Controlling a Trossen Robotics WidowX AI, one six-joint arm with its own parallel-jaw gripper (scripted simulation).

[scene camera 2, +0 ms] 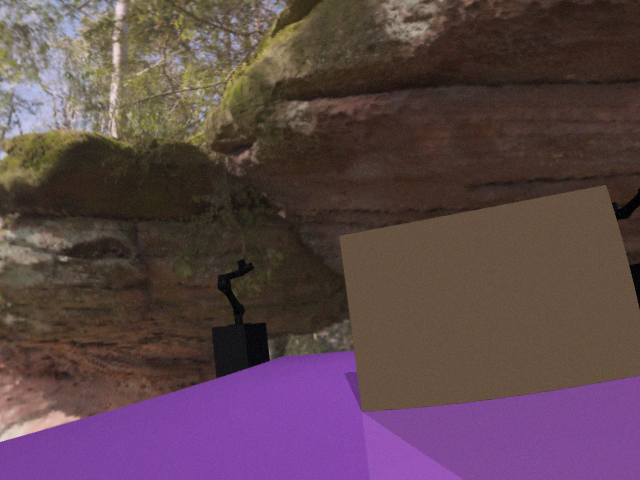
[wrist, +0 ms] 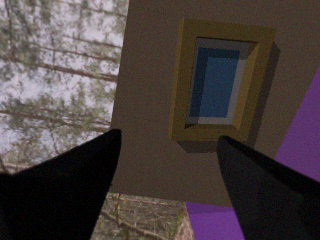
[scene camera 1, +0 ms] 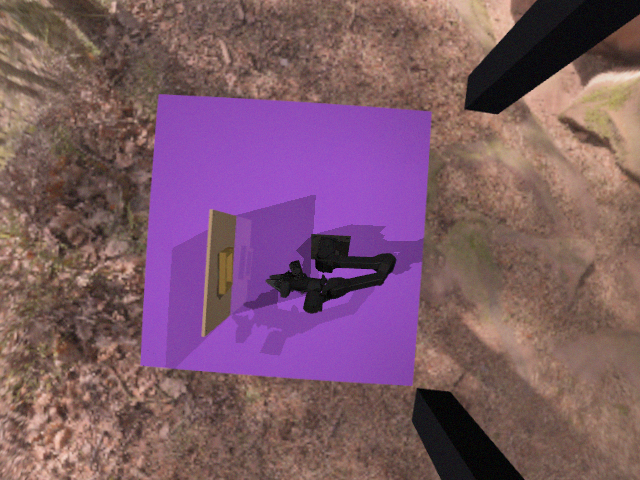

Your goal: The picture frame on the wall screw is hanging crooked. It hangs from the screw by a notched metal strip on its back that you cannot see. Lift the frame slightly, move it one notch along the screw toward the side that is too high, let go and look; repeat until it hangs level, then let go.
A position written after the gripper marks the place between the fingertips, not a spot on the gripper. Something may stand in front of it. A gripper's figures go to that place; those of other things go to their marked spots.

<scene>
The gripper (wrist: 169,140): 11 cm from the lens. A tan wall panel (wrist: 150,165) is 37 cm from the lens.
</scene>
